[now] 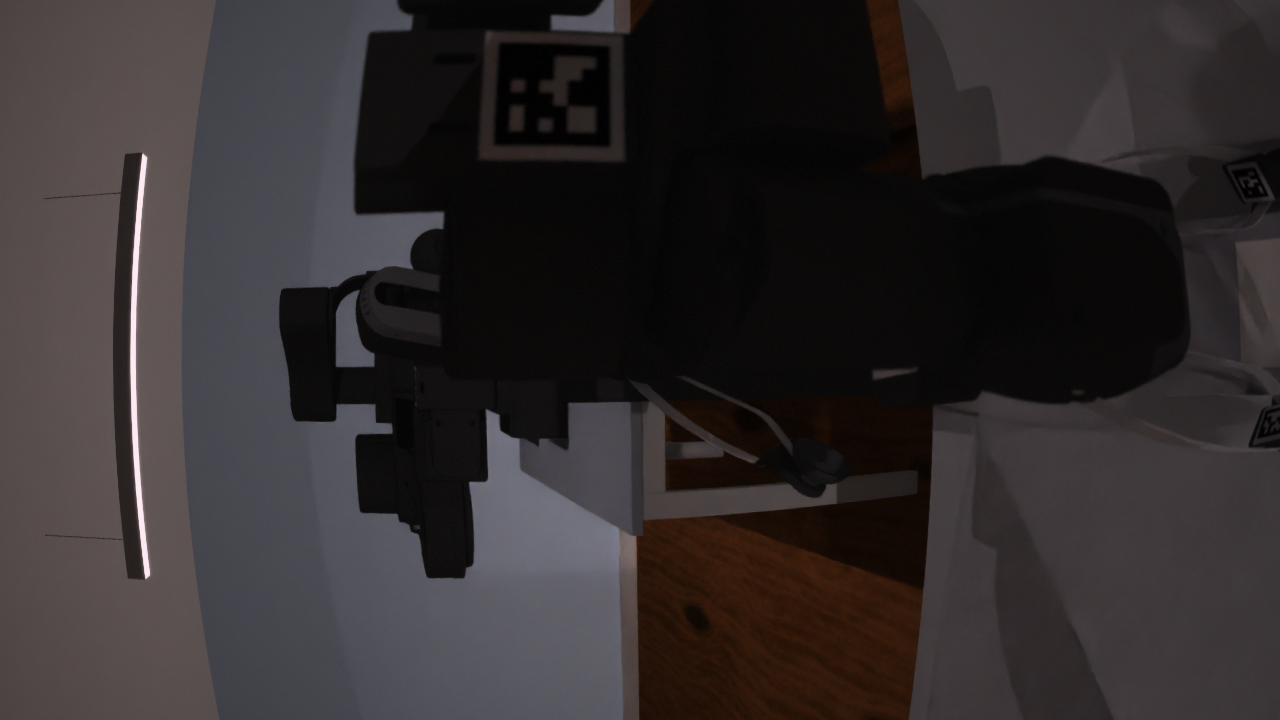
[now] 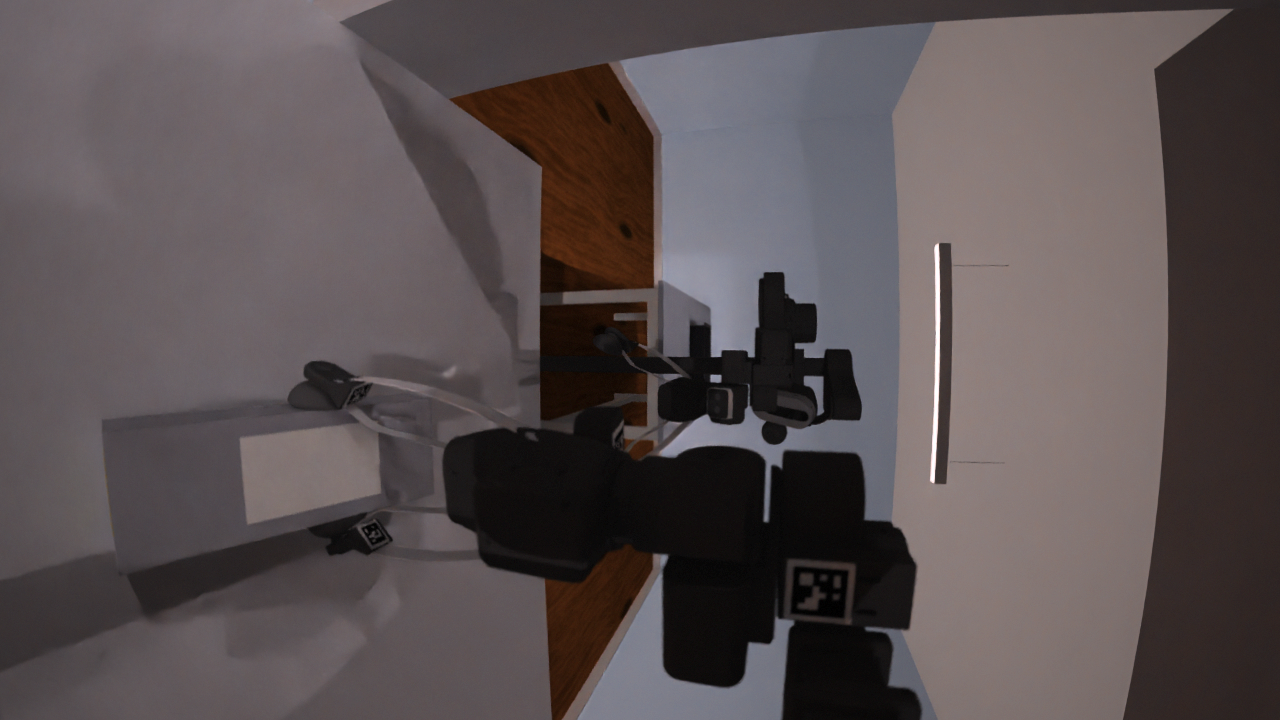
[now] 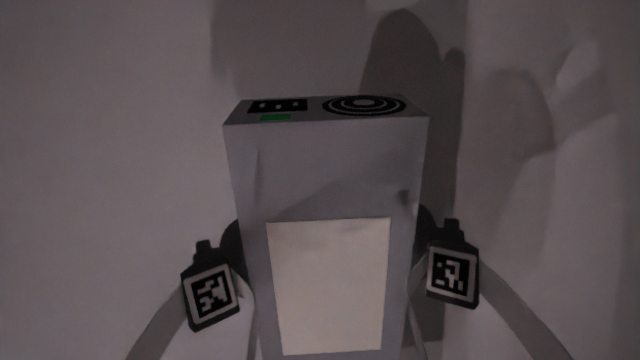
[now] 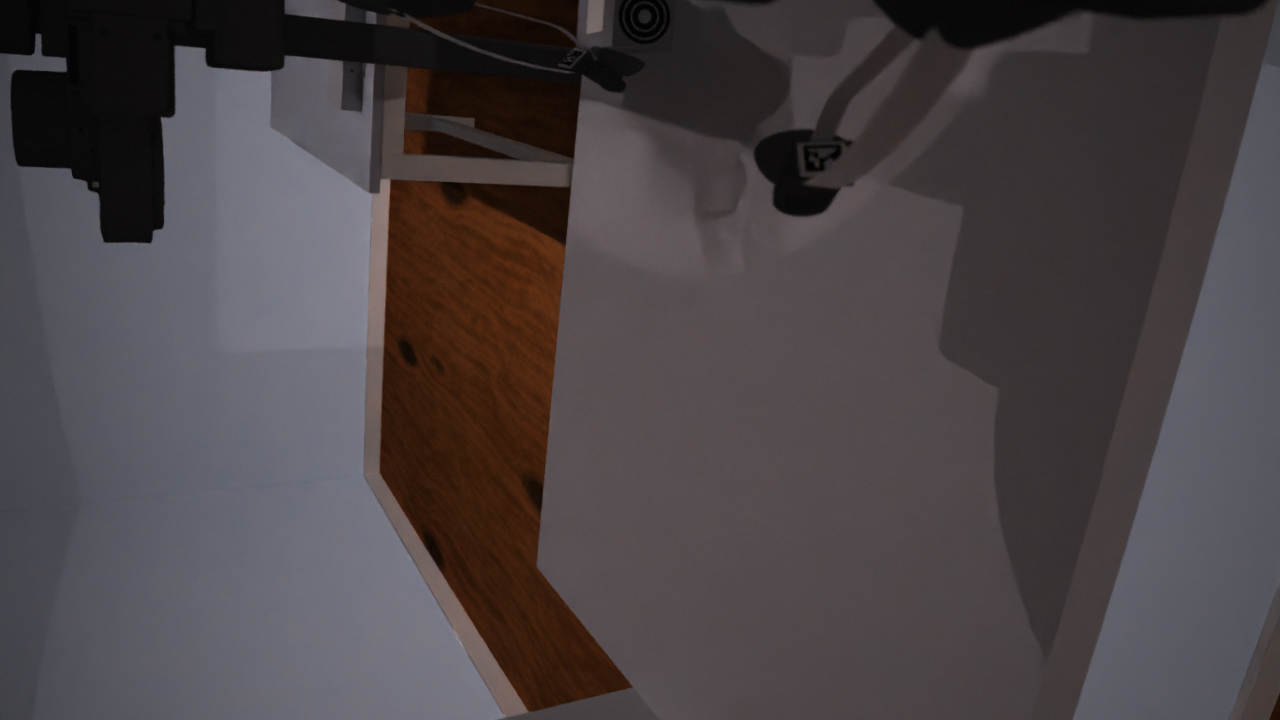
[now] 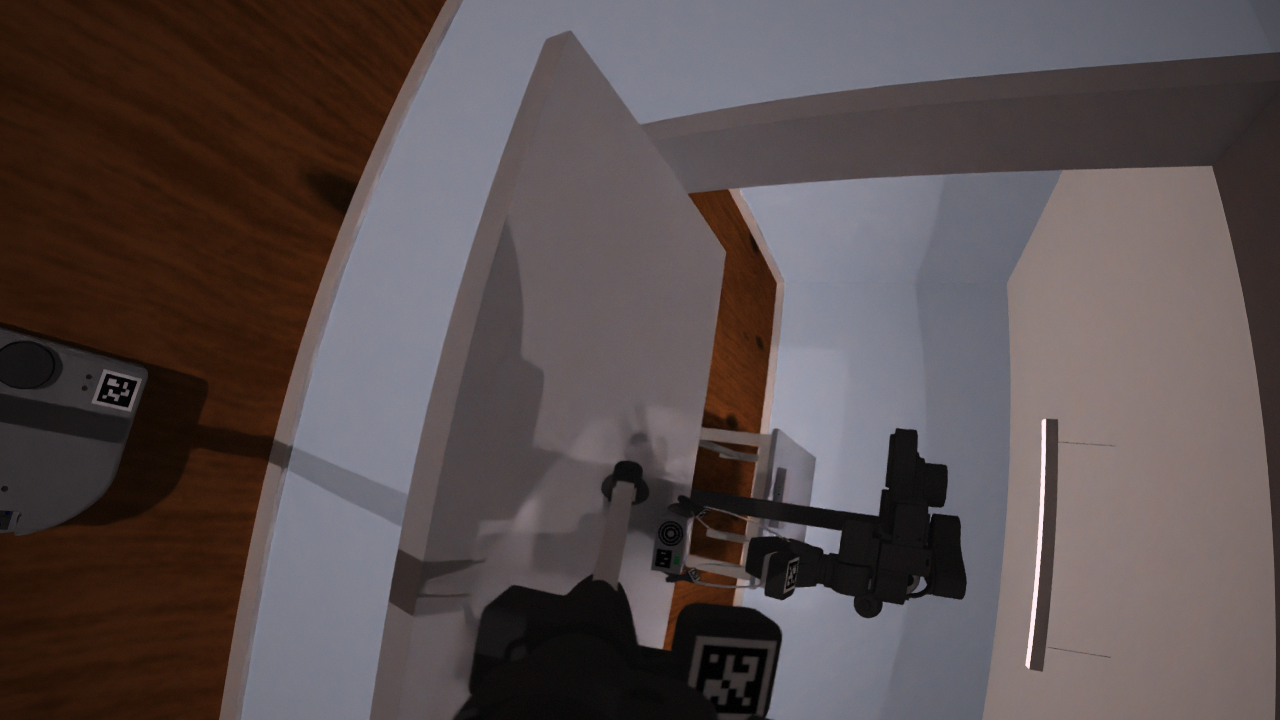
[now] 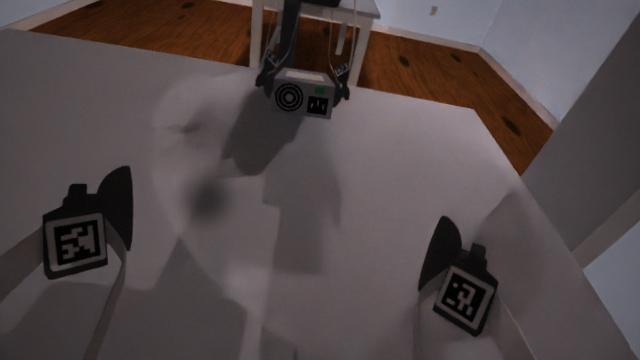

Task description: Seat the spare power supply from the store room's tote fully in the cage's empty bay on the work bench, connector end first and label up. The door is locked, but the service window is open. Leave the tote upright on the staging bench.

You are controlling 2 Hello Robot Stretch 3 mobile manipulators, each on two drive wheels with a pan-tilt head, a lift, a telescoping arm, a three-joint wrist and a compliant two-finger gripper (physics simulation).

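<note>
The grey power supply (image 1: 1260, 286) (image 2: 174, 492) (image 3: 310, 165) (image 4: 615, 40) (image 5: 673, 548) (image 6: 304, 95) is held above the white window sill, its cream label upward. The end with fan rings, socket and green mark faces r2; its shadow lies apart on the sill. The r1 gripper (image 2: 340, 461) (image 3: 327, 240) (image 6: 305, 85) is shut on it, a finger against each side. The r2 gripper (image 6: 280, 232) is open and empty over the sill, in front of and apart from the power supply. I cannot make out the cage's bay or the tote's contents.
The broad sill (image 2: 313, 223) (image 4: 760, 402) (image 5: 608, 295) (image 6: 425, 150) lies between the robots. A window side wall (image 6: 595, 150) rises at right. A bench (image 5: 801, 465) (image 4: 317, 116) stands behind r1, another bench (image 1: 581, 474) (image 2: 675, 322) behind r2. r2's grey base (image 5: 62, 447) stands on the wood floor.
</note>
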